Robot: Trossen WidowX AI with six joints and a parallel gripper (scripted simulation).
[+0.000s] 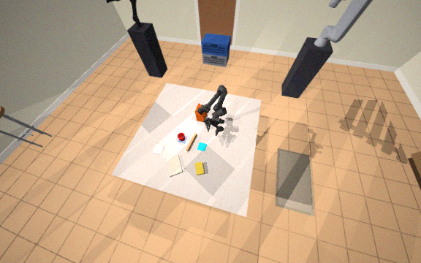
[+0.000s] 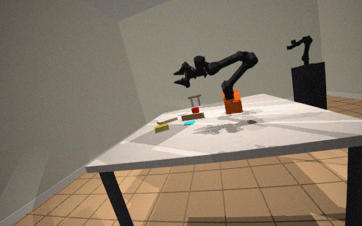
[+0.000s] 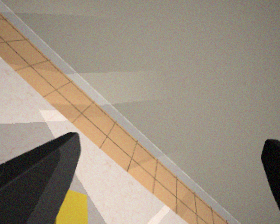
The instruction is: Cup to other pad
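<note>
My gripper tip is now 350 mm to the left of the red cup, 320 mm above it and 50 mm past it. The rest, counted from my gripper tip: wooden bar: 350 mm below, 230 mm to the right, 30 mm behind; then yellow block: 350 mm below, 210 mm ahead, 70 mm to the right; then cyan pad: 370 mm below, 120 mm to the right, 10 mm behind.
</note>
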